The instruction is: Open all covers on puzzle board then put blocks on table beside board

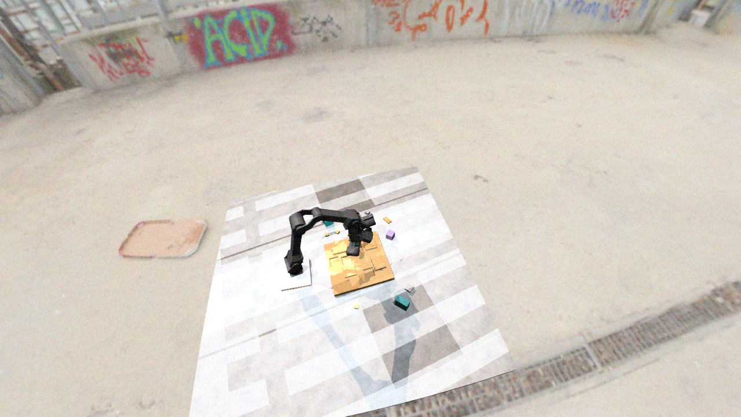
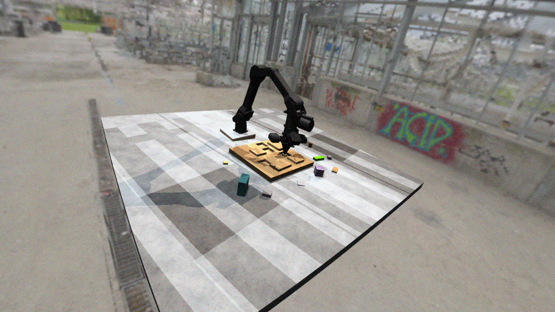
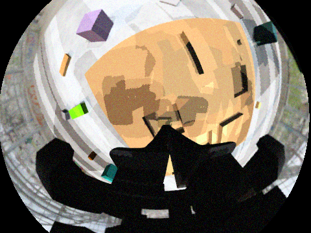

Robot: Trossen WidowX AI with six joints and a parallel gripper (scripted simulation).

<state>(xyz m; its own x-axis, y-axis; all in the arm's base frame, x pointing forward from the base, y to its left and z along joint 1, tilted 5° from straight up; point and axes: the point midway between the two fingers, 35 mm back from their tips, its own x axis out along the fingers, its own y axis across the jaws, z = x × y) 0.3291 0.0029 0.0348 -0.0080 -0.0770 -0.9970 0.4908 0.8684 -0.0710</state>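
Now: the tan puzzle board 50 mm to the right of my gripper tip and 20 mm behind it. The rest, counted from my gripper tip: green block (160 mm to the left, 120 mm ahead, 20 mm below); then purple cube (200 mm ahead, 10 mm to the left); then small orange block (260 mm to the left, 10 mm below).
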